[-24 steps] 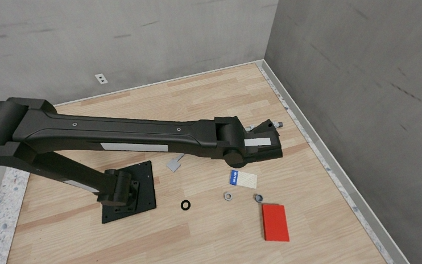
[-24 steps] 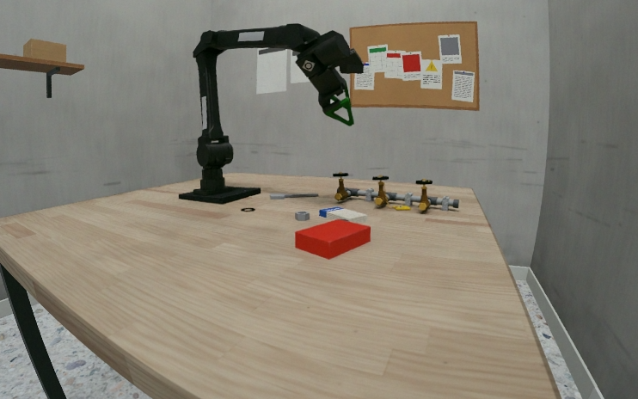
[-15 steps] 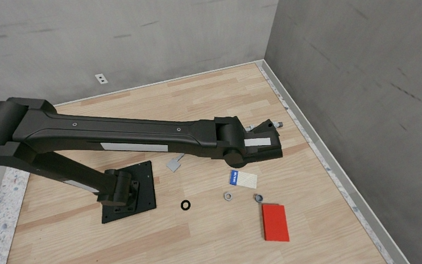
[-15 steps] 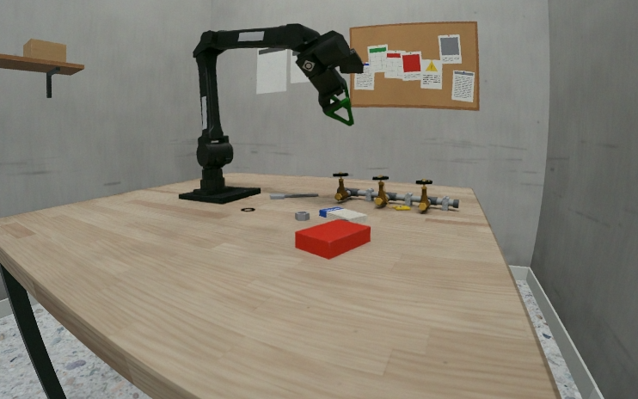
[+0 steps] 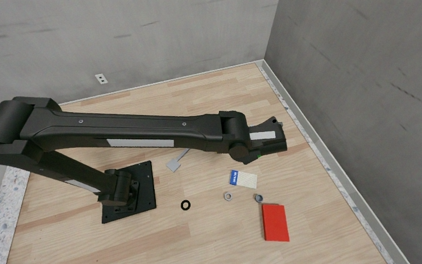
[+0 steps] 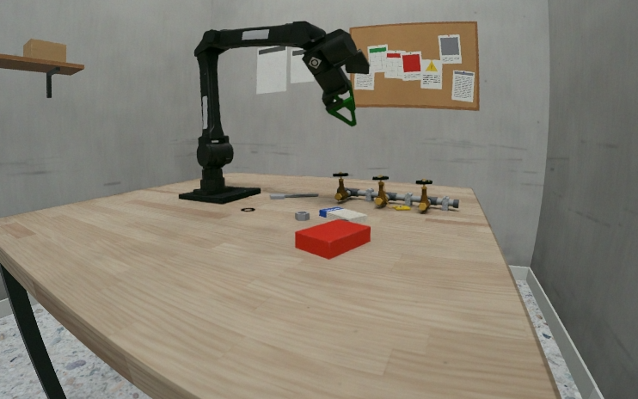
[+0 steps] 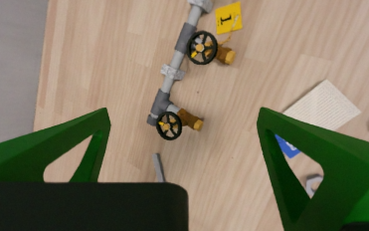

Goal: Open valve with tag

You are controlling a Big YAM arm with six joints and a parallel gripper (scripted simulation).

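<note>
Right now my hand is 11 cm short of the yellow tag, 11 cm to the right of it and 25 cm above it. Round my hand: grey scraper (26 cm behind, 5 cm to the left, 25 cm below); then white card (2 cm ahead, 7 cm to the right, 25 cm below); then red block (11 cm ahead, 25 cm to the right, 24 cm below).
</note>
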